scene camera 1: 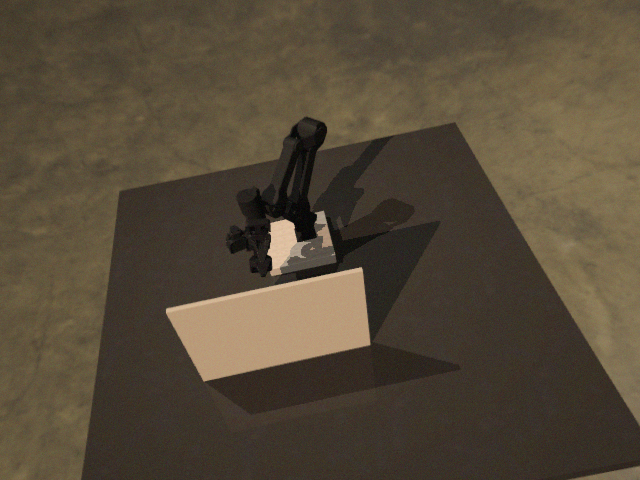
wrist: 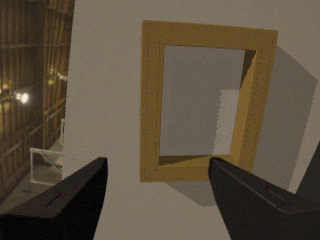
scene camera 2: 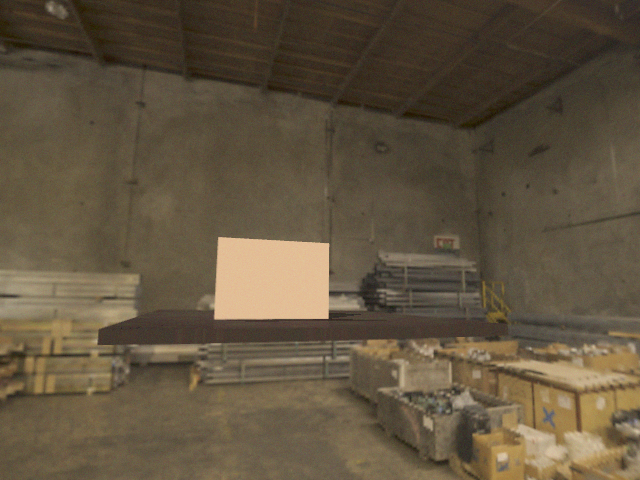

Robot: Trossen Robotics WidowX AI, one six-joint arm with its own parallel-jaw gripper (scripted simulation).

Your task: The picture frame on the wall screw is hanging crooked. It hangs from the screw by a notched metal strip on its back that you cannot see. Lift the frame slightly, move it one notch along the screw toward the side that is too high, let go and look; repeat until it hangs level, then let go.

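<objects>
Scene camera 1 and the wrist view both show my gripper. Scene camera 2 does not show my gripper, hidden there by a wall panel. On my gripper, (wrist: 243, 198) and (scene camera 1: 259, 267) are the same spot.
</objects>
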